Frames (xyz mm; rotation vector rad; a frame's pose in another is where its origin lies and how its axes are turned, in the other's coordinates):
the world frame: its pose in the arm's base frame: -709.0 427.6 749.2 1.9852 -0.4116 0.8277
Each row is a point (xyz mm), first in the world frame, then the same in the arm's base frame.
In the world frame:
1: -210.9 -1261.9 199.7
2: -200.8 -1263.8 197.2
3: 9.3 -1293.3 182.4
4: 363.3 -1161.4 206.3
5: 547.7 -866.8 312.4
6: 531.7 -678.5 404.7
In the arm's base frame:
1: -54.7 911.4 -258.1
2: -47.3 914.9 -251.4
3: 114.9 951.1 -118.7
4: 302.4 875.2 201.3
5: 306.0 637.6 476.2
6: 221.7 459.7 550.3

